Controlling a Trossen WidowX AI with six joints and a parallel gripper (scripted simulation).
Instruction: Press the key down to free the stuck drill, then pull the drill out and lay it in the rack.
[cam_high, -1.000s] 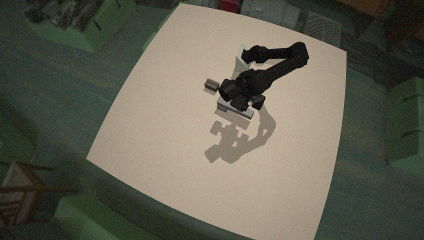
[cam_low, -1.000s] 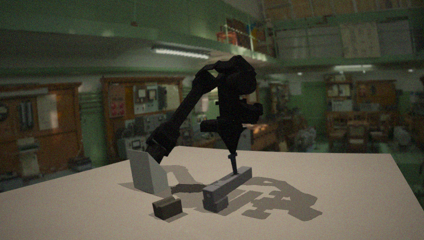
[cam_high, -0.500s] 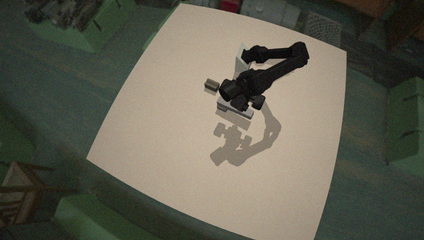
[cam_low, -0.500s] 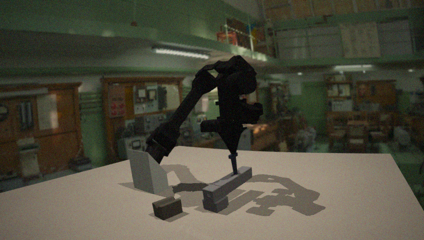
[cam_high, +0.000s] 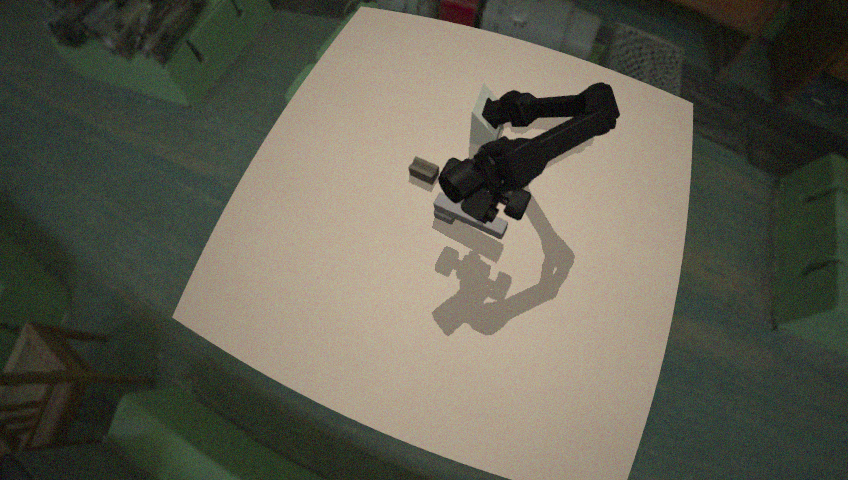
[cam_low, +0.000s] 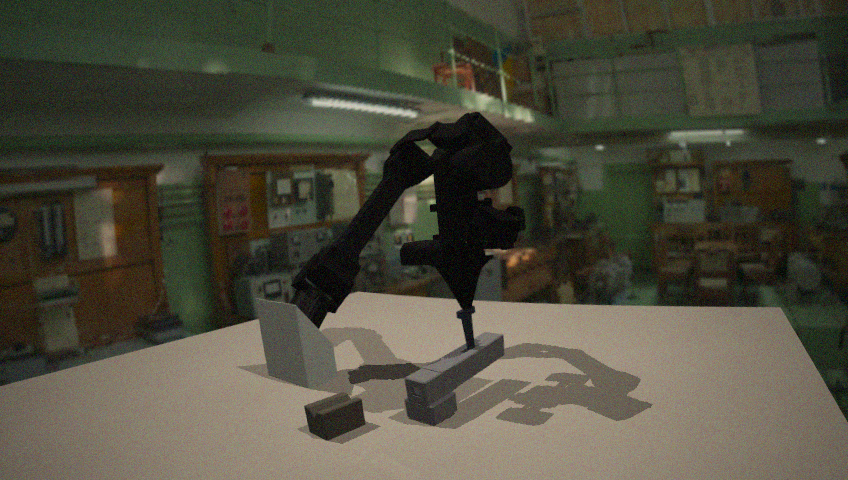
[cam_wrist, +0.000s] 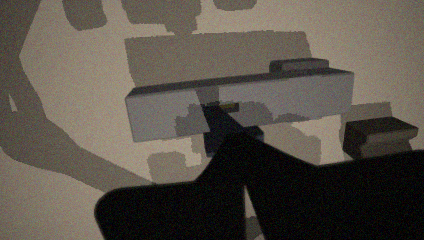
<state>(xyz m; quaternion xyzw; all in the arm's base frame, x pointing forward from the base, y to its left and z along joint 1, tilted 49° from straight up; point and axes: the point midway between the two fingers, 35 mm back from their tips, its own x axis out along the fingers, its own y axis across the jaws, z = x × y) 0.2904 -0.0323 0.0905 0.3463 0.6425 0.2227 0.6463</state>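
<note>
Now: the blue key 30 mm below my gripper tip. The rest, counted from my gripper tip: dark rack (110 mm behind, 180 mm to the right, 120 mm below); then drill (10 mm behind, 50 mm to the right, 80 mm below); then grey holder block (10 mm behind, 30 mm to the right, 90 mm below).
</note>
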